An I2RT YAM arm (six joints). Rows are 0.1 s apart.
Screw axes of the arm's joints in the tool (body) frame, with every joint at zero. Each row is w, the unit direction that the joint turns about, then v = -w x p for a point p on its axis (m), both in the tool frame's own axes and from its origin. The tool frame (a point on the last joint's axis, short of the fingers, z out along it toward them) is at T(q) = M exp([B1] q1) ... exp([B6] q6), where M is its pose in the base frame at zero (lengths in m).
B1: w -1 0 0 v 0 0.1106 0
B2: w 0 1 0 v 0.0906 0 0.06
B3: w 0 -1 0 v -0.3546 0 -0.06
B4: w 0 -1 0 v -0.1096 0 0
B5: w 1 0 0 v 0 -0.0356 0
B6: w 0 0 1 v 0 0 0
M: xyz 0.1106 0 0.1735 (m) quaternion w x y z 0.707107 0 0.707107 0
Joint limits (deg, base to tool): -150..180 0..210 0..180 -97..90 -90..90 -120..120
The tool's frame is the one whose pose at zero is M.
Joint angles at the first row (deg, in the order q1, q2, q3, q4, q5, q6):
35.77 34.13 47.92 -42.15 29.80 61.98
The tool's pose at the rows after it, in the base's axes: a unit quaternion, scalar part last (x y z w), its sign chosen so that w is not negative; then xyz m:
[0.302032, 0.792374, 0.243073, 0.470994, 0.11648, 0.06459, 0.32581]
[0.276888, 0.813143, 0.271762, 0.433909, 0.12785, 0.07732, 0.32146]
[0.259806, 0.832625, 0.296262, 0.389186, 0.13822, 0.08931, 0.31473]
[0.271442, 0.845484, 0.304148, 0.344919, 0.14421, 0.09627, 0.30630]
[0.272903, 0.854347, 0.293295, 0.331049, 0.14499, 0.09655, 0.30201]
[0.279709, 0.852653, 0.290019, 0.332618, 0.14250, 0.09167, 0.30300]
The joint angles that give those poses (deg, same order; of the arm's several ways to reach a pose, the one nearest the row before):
35.77 37.30 47.90 -39.81 26.13 62.00
35.77 40.86 47.90 -37.39 19.68 62.02
35.75 44.49 47.90 -35.84 13.43 63.00
35.75 47.20 47.90 -36.55 9.89 66.28
35.55 47.94 47.90 -38.04 9.28 66.45
34.70 46.92 47.90 -39.20 9.30 66.50

